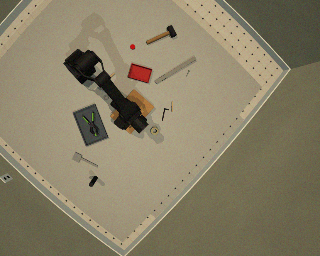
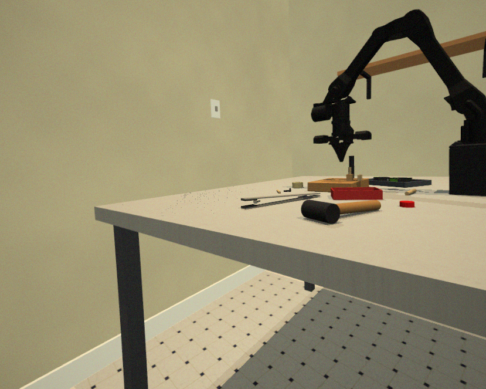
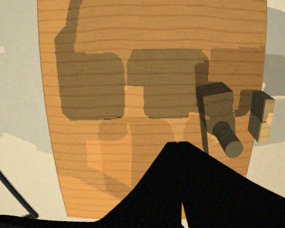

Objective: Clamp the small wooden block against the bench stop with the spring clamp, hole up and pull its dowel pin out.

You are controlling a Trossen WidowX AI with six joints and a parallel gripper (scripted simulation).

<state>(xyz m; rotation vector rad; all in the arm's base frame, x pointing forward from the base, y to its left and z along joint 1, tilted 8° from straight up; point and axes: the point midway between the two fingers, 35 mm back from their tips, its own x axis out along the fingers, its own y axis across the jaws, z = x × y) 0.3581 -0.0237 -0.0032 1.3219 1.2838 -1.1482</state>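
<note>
Right now my hand is 80 mm above the dowel pin, 30 mm past it and 10 mm to the right of it. Also, from my hand: small wooden block: 90 mm below, 30 mm behind, 10 mm to the left; wooden board: 120 mm below, 10 mm to the left, 10 mm ahead; bench stop: 90 mm below, 60 mm behind, 10 mm to the left.
</note>
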